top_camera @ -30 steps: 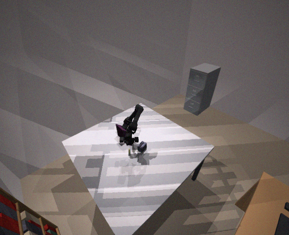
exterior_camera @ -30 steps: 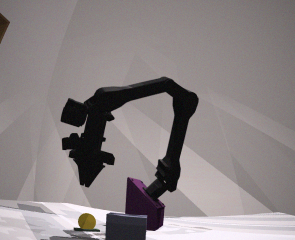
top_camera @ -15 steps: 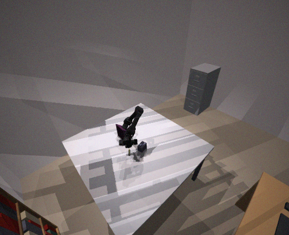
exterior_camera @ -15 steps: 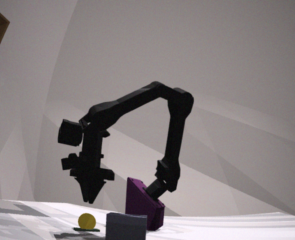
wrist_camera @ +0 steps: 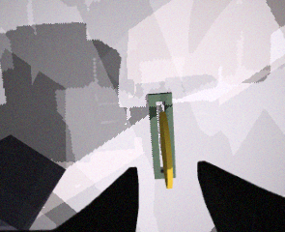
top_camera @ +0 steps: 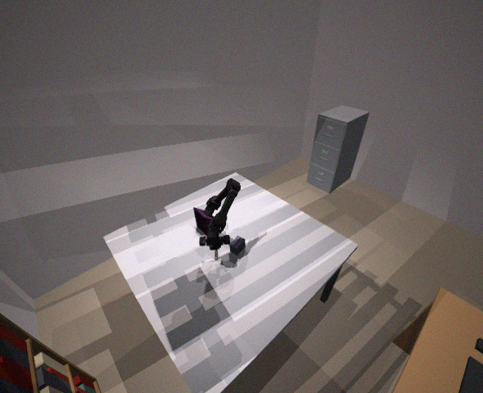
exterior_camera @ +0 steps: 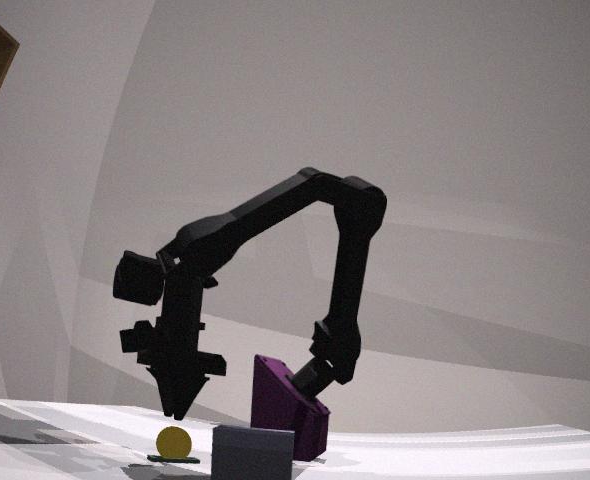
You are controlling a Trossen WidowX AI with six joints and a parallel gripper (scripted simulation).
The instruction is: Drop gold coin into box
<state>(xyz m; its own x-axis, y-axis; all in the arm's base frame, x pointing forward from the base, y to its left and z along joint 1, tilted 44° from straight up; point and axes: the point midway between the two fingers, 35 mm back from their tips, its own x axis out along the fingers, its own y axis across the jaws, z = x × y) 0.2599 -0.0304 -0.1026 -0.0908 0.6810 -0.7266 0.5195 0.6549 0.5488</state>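
My gripper tip is now 4 cm above the gold coin and 1 cm past it.
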